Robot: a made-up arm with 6 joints.
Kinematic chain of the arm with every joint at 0, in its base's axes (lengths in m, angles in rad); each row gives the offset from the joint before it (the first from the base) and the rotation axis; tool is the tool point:
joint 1: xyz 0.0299 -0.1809 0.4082 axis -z
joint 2: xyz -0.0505 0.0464 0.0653 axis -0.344 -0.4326 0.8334
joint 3: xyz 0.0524 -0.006 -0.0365 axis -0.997 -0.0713 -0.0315
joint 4: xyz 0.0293 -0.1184 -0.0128 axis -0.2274 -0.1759 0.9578
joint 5: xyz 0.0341 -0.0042 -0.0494 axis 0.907 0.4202 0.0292
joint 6: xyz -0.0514 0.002 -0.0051 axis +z
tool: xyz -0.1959 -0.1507 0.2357
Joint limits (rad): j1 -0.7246..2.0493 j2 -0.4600..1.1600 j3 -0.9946..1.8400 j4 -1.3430..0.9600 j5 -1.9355..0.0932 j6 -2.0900..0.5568
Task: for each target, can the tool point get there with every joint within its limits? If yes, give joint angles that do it. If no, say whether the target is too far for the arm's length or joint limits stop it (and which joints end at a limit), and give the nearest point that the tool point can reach.
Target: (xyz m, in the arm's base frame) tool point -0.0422 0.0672 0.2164
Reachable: yes | joints 0.7575 0.2489 -0.4623 -0.1720 -1.5921 -0.9342
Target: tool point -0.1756 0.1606 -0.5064
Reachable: no: too far | nearest point -0.0786 -0.0007 -0.0023 | short by 0.538 m
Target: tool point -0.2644 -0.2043 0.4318
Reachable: yes | joints -0.4399 -0.3381 0.5674 0.5781 -0.4682 -1.5872
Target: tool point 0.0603 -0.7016 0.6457
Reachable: no: joint limits stop it (at a limit: joint 2, joint 4, joint 5) | nearest point 0.0538 -0.5910 0.6002 | short by 0.120 m
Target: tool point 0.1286 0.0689 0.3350
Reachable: yes | joints 0.9038 -0.1109 -0.0782 -0.0854 -0.9262 -1.5614
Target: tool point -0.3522 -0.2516 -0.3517
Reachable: no: too far | nearest point -0.1814 -0.2086 0.0007 | short by 0.394 m
